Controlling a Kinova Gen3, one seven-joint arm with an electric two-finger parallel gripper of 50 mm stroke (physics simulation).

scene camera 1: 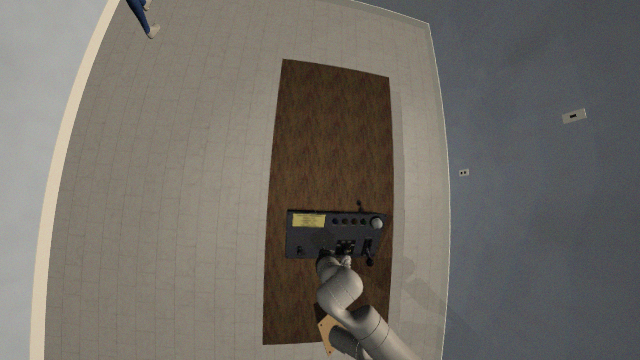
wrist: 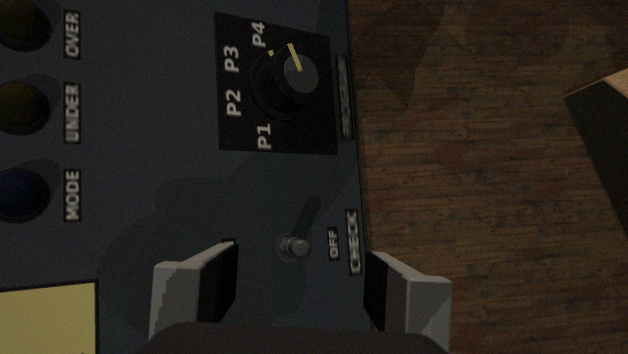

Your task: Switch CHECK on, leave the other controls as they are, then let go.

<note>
In view: a dark control panel (scene camera 1: 311,230).
</note>
